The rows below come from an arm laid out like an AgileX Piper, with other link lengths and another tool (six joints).
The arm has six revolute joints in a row. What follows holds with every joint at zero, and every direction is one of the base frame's.
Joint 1 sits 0.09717 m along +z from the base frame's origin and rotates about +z.
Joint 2 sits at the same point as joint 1 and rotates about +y.
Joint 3 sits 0.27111 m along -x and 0.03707 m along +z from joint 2 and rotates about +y.
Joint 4 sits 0.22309 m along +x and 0.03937 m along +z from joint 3 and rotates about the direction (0.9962, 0, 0.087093).
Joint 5 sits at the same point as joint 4 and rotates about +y.
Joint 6 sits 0.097 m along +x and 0.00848 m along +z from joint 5 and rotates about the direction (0.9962, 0, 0.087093).
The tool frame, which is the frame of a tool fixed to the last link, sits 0.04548 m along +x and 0.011 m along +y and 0.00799 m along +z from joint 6; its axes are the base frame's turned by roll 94.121, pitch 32.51 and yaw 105.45 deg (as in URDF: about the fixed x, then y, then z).
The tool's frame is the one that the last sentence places.
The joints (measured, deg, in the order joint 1, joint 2, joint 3, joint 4, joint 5, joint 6), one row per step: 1.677 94.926 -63.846 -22.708 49.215 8.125; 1.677 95.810 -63.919 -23.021 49.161 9.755; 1.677 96.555 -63.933 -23.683 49.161 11.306; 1.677 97.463 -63.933 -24.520 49.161 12.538; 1.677 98.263 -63.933 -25.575 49.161 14.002; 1.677 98.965 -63.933 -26.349 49.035 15.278; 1.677 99.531 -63.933 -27.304 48.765 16.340; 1.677 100.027 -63.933 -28.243 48.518 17.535; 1.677 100.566 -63.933 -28.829 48.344 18.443; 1.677 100.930 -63.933 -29.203 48.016 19.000; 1.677 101.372 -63.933 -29.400 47.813 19.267; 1.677 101.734 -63.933 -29.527 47.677 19.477; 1.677 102.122 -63.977 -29.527 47.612 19.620; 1.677 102.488 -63.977 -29.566 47.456 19.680
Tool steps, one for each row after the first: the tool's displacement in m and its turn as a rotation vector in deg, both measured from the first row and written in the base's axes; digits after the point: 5 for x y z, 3 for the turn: 0.00157 -0.00054 -0.00425 0.167 0.287 -1.334; 0.00271 -0.00174 -0.00788 -0.021 0.544 -2.454; 0.00388 -0.00322 -0.01241 -0.472 1.049 -3.192; 0.00504 -0.00509 -0.01620 -1.053 1.350 -4.027; 0.00627 -0.00635 -0.01955 -1.403 1.501 -4.765; 0.00777 -0.00776 -0.02200 -1.915 1.433 -5.155; 0.00919 -0.00916 -0.02406 -2.374 1.266 -5.669; 0.01026 -0.01000 -0.02662 -2.626 1.317 -6.118; 0.01143 -0.01033 -0.02830 -2.724 1.188 -6.294; 0.01221 -0.01047 -0.03061 -2.791 1.352 -6.343; 0.01274 -0.01055 -0.03254 -2.830 1.518 -6.405; 0.01322 -0.01049 -0.03454 -2.800 1.759 -6.501; 0.01372 -0.01040 -0.03656 -2.796 1.968 -6.464
